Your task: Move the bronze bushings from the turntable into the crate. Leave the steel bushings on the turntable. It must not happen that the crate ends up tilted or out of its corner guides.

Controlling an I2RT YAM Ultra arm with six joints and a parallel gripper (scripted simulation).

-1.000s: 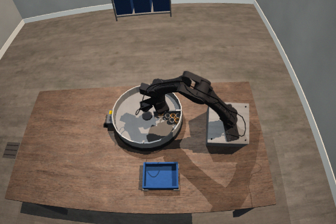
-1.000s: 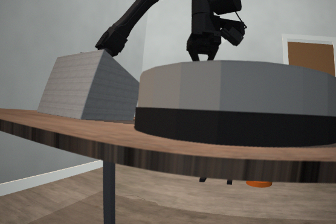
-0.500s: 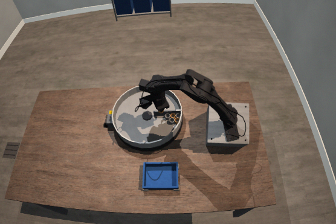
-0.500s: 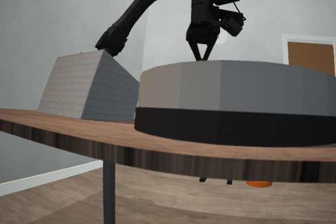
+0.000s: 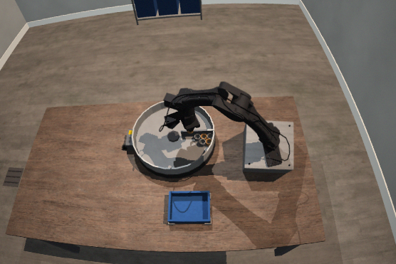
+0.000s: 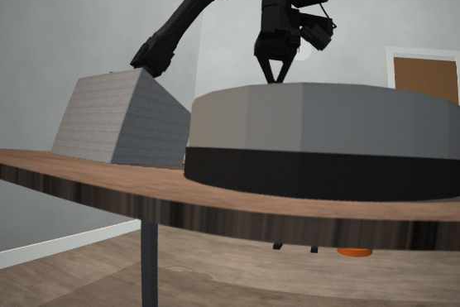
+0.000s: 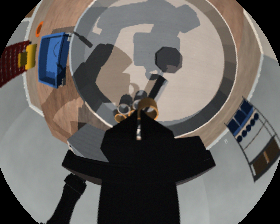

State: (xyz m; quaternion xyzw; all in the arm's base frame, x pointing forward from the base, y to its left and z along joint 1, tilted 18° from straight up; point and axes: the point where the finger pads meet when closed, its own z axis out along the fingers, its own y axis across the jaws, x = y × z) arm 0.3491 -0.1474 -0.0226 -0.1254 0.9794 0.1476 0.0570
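My gripper is now 6 cm short of the blue crate, 34 cm to the right of it and 13 cm above it. From my hand the other things lie so: grey turntable (9 cm ahead, 4 cm to the right, 10 cm below).
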